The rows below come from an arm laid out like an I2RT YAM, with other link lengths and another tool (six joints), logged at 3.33 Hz.
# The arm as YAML. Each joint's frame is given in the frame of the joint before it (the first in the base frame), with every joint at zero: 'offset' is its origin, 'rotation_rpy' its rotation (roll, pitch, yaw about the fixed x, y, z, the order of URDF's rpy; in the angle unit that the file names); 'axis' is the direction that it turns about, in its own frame. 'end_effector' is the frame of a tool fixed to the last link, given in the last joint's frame.
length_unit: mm
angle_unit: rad
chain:
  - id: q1
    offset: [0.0, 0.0, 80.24]
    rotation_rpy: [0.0, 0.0, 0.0]
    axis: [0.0, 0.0, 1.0]
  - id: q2
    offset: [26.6, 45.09, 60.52]
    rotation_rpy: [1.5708, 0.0, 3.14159]
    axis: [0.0, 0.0, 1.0]
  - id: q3
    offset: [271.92, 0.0, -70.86]
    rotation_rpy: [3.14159, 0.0, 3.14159]
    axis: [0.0, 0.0, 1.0]
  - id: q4
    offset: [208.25, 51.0, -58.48]
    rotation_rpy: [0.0, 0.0, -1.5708]
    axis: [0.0, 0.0, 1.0]
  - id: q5
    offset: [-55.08, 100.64, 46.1]
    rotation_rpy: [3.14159, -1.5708, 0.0]
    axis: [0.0, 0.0, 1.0]
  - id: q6
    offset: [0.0, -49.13, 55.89]
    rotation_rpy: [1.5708, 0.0, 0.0]
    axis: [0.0, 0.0, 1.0]
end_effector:
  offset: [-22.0, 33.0, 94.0]
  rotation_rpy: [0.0, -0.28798, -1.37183]
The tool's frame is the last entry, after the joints.
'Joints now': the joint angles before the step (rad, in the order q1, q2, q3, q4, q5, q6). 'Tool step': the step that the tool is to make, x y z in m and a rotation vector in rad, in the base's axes. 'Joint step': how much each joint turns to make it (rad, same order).
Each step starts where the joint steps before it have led.
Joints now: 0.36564 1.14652 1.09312 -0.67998 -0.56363 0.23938
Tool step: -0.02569 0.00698 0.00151 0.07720 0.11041 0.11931
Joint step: 0.00001 0.01260 0.00000 -0.06561 -0.16327 -0.00419
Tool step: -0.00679 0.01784 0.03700 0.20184 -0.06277 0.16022
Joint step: 0.00879 0.00151 -0.00002 0.15757 -0.22315 0.03206
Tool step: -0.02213 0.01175 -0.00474 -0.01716 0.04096 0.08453
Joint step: 0.08276 0.00040 0.00000 -0.04464 -0.00192 -0.00079
